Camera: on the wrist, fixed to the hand. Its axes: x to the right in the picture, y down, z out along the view.
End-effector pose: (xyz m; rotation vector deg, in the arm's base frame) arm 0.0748 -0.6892 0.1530 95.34 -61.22 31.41
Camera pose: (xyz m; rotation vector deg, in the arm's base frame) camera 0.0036 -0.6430 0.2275 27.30 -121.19 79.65
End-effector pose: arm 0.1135 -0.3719 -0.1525 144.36 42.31 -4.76
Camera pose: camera 0.1629 -0.4102 -0.0584 133.63 -64.55 30.41
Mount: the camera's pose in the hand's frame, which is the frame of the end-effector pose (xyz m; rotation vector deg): 0.0049 0.0962 -0.0590 -6.42 4.35 84.61
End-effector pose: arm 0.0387 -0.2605 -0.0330 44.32 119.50 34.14
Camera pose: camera 0.0184 -0.1981 0.0589 125.57 67.61 83.47
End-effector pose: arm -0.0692 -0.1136 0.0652 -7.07 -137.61 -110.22
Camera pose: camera -0.0645 -0.1502 0.1720 -75.02 -72.39 -67.58
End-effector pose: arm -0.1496 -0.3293 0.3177 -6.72 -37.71 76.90
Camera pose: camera -0.2024 -0.2838 0.2288 -49.56 -31.60 153.36
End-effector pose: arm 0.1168 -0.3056 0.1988 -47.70 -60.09 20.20
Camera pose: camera 0.1821 -0.2654 0.1158 -92.30 -11.32 84.74
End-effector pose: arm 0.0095 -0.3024 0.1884 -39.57 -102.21 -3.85
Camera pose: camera 0.1059 -0.2437 0.1841 -107.17 -48.35 44.81
